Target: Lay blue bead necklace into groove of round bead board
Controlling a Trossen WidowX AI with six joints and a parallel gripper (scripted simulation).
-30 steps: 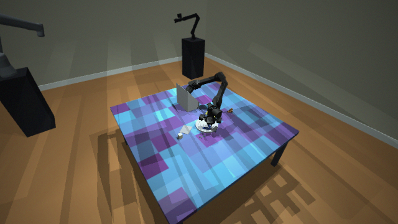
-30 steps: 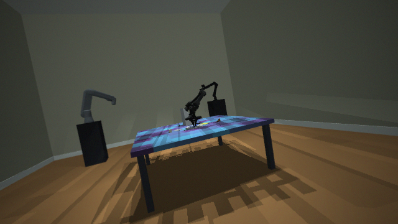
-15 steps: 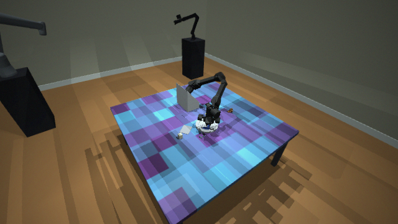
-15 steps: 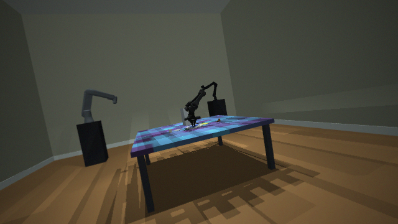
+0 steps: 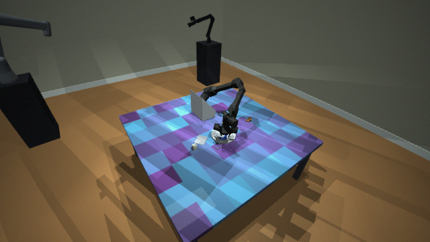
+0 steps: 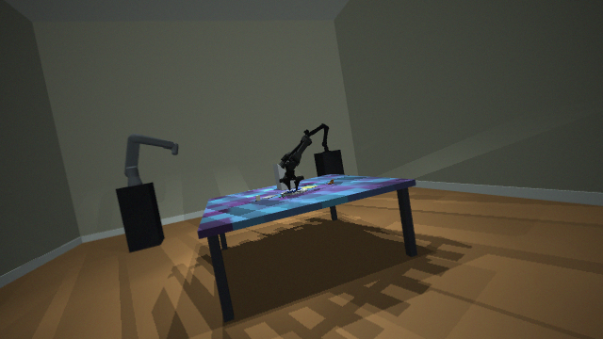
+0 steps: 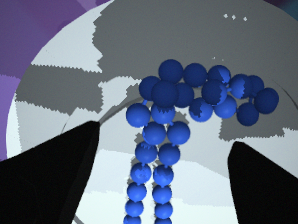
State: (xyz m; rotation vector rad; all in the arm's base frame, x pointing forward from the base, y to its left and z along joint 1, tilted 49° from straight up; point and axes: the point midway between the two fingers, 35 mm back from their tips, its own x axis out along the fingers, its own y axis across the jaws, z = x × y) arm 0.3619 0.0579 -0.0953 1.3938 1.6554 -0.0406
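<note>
Now: the round white bead board 40 mm behind my gripper tip, 20 mm to the left of it and 10 mm below it. Round my gripper tip: cream cube (50 mm behind, 260 mm to the right); yellow patch (140 mm behind, 180 mm to the left, 20 mm below); flat grey square (100 mm behind, 160 mm to the right, 20 mm below).
</note>
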